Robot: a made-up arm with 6 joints. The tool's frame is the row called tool.
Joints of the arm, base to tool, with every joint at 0 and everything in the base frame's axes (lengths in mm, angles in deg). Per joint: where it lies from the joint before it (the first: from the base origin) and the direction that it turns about. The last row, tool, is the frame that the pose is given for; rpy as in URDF.
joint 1: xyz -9.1 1.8 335.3 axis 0 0 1
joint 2: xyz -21.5 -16.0 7.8 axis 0 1 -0.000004
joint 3: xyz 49.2 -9.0 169.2 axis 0 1 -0.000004
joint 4: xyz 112.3 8.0 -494.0 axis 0 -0.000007 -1
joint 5: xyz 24.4 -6.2 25.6 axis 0 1 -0.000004
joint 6: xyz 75.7 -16.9 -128.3 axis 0 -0.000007 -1
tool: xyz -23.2 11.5 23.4 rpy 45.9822 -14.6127 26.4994
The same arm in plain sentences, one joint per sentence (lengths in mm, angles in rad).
The arm has six revolute joints in a row. What follows holds with every joint at zero, and every direction is one of the base frame's. Joint 1 is mounted 9.1 mm along -x and 1.8 mm along +y and 335.3 mm along +z from the base frame's origin and turns about +z. Joint 2 is mounted 21.5 mm along -x and 16.0 mm along -y and 7.8 mm along +z from joint 1 and turns about +y. Joint 3 is mounted 49.2 mm along +x and 9.0 mm along -y and 169.2 mm along +z from joint 2 and turns about +y. Joint 4 is mounted 112.3 mm along +x and 8.0 mm along +y and 494.0 mm along -z from joint 3 and turns about -z. Joint 5 is mounted 24.4 mm along +x and 6.2 mm along -y and 25.6 mm along +z from joint 4 and turns about +y. Joint 6 is mounted 75.7 mm along +x and 16.9 mm along -y and 128.3 mm along -z from joint 5 and turns about -z. The tool frame, which is the frame that the pose is given for, is mounted 23.2 mm along -x and 11.5 mm along +y and 23.4 mm along +z from joint 6; its axes are the base frame's turned by roll 0.8025, pitch -0.2550 and yaw 0.4625 rad (as in URDF: about the fixed x, then y, then z).
